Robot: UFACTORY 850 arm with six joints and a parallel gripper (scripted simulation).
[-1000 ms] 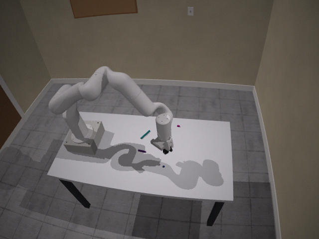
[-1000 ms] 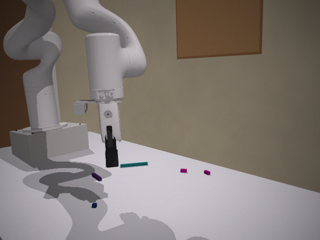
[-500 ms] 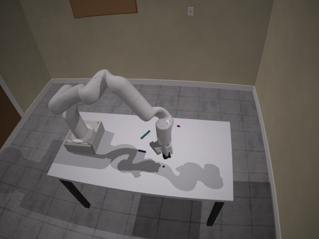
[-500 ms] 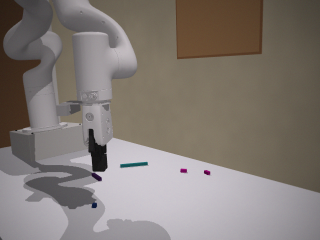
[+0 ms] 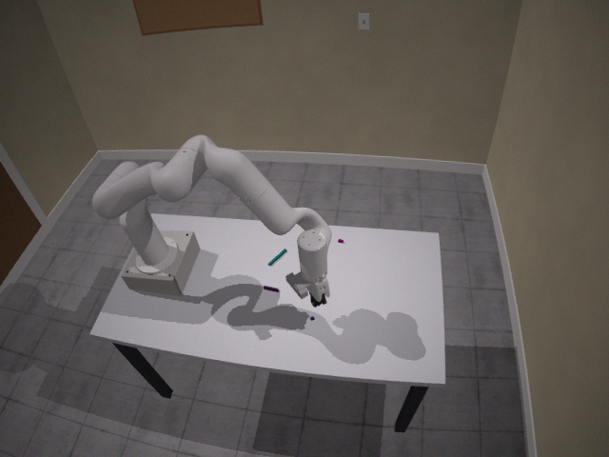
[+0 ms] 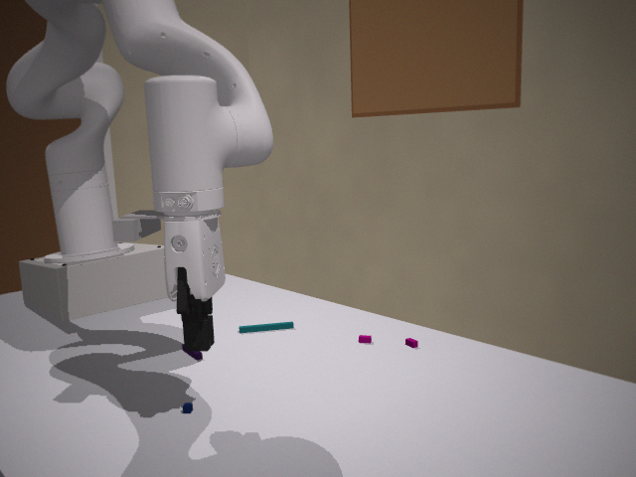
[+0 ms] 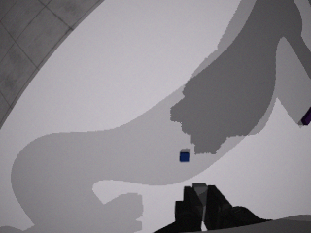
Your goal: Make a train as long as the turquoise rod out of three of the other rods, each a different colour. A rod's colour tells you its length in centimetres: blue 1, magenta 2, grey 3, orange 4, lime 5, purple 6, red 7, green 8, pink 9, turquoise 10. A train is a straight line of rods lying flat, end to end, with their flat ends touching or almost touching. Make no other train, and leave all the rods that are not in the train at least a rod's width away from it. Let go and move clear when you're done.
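Right now my hand is 2 cm past the blue rod, 1 cm to the left of it and 10 cm above it. Round my hand: purple rod: 18 cm behind, 12 cm to the left, 10 cm below; turquoise rod: 17 cm behind, 28 cm to the left, 10 cm below; grey rod: 2 cm below.
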